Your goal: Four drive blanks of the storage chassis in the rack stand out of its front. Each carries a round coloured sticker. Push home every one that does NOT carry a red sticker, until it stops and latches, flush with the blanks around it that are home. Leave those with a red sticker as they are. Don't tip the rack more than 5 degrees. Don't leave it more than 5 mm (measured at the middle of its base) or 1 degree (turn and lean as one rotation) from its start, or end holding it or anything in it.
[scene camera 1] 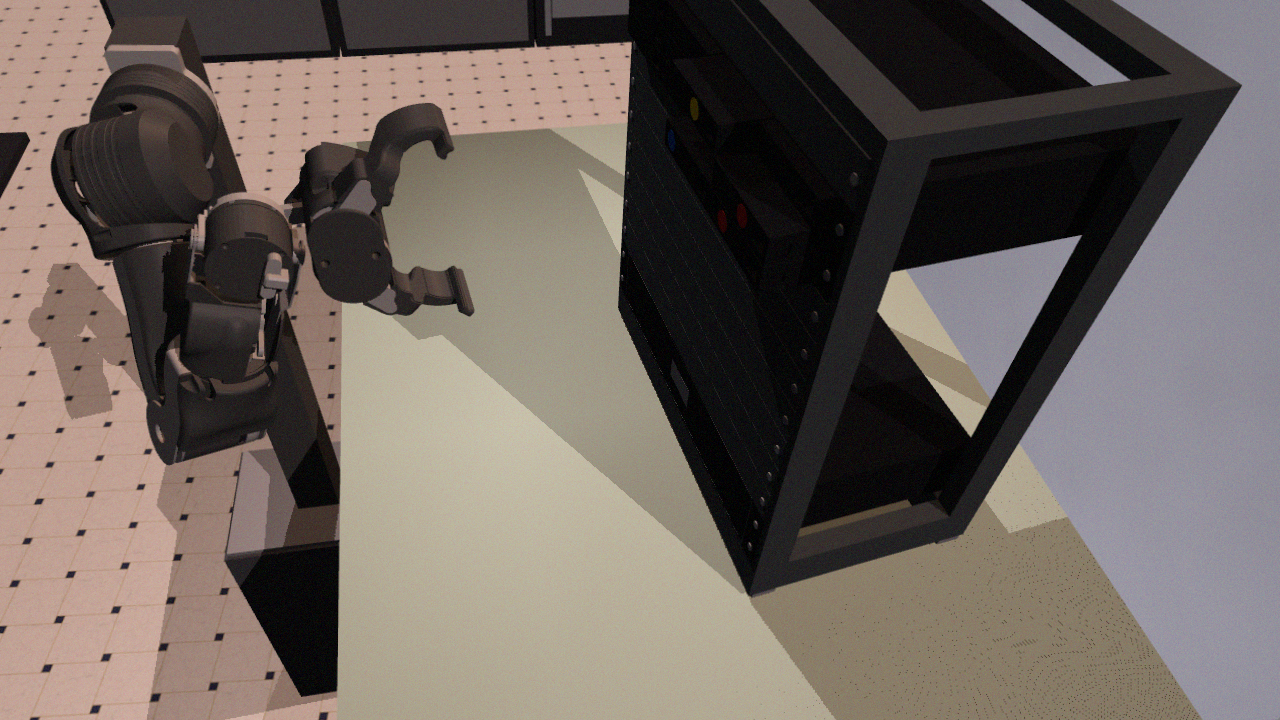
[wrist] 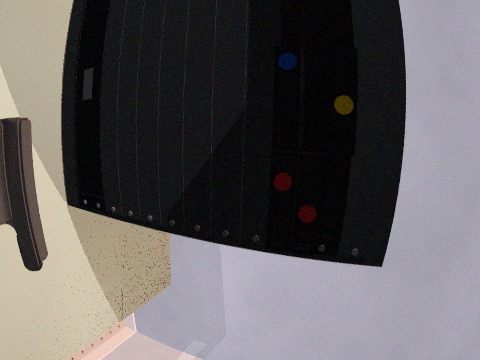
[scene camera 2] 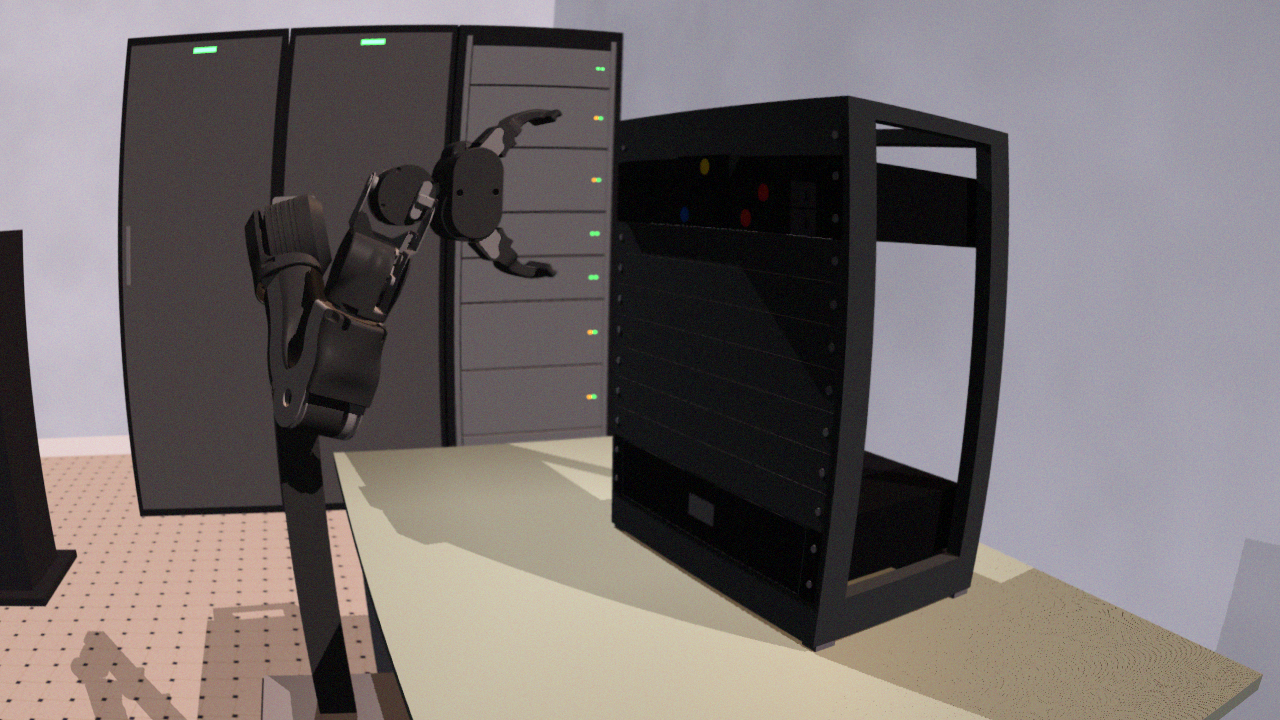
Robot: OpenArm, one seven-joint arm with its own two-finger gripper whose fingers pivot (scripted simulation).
Labels:
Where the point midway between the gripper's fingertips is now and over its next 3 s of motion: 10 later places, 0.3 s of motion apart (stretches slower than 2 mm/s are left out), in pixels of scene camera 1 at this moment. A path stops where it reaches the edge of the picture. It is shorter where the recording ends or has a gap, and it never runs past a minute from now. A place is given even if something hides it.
The gripper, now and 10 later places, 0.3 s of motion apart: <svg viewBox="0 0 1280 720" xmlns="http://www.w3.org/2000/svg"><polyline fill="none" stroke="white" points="459,216 467,211 491,198 519,185 540,174 560,163 580,151 606,137 622,128 630,126 646,151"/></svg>

